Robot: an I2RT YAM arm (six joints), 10 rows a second.
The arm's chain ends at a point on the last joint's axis. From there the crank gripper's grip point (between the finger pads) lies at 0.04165 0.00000 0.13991 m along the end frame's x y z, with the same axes.
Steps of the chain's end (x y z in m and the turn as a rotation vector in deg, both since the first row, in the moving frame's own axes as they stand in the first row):
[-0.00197 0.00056 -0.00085 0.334 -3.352 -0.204]
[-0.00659 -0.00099 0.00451 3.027 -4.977 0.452]
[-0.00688 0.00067 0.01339 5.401 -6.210 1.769]
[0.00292 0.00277 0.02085 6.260 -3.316 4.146]
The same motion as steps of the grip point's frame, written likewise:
[-0.01022 -0.00040 0.00134 0.334 -3.352 -0.204]
[-0.01885 -0.00818 0.00741 3.027 -4.977 0.452]
[-0.02205 -0.01164 0.01651 5.401 -6.210 1.769]
[-0.00478 -0.00988 0.02235 6.260 -3.316 4.146]

